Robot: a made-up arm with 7 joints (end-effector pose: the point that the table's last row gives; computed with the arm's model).
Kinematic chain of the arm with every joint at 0, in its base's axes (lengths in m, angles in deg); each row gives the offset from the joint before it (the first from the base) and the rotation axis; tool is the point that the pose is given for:
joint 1: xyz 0 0 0.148 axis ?
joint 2: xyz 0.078 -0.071 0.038 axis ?
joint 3: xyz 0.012 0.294 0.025 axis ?
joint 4: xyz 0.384 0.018 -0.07 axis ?
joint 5: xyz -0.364 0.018 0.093 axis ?
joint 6: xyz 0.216 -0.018 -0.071 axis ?
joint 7: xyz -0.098 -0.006 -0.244 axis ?
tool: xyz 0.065 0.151 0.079
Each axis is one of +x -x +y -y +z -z.
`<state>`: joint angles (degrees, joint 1 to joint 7).
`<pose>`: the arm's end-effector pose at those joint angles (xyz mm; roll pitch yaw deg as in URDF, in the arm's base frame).
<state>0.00 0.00 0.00 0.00 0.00 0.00 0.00</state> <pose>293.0 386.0 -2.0 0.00 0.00 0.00</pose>
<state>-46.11 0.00 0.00 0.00 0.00 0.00 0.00</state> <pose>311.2 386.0 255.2 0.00 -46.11 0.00</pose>
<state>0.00 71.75 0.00 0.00 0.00 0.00 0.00</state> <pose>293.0 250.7 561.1 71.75 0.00 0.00</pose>
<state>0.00 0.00 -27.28 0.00 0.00 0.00 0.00</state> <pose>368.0 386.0 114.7 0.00 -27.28 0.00</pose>
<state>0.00 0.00 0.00 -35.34 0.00 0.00 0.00</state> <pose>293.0 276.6 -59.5 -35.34 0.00 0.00</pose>
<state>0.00 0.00 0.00 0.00 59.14 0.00 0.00</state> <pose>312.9 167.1 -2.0 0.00 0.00 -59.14</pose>
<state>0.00 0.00 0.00 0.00 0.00 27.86 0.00</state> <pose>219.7 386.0 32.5 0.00 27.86 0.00</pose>
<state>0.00 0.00 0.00 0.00 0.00 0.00 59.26</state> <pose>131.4 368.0 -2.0 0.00 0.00 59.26</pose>
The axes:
joint 1: +y
joint 2: +x
joint 3: +y
joint 4: +x
joint 5: -z
joint 6: +y
joint 7: +z

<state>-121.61 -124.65 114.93 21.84 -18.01 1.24 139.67</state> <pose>283.7 -147.0 174.9 -38.89 -56.37 52.38</pose>
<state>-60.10 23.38 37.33 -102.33 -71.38 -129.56 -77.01</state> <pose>122.0 470.0 63.1 28.37 -50.28 30.90</pose>
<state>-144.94 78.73 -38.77 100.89 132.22 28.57 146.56</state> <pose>-219.5 -84.9 -114.6 -12.20 -37.47 -116.89</pose>
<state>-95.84 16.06 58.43 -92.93 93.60 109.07 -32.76</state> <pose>-81.1 287.1 241.9 31.50 30.39 -91.22</pose>
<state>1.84 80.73 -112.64 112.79 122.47 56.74 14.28</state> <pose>195.8 -200.9 559.6 155.34 -72.48 28.31</pose>
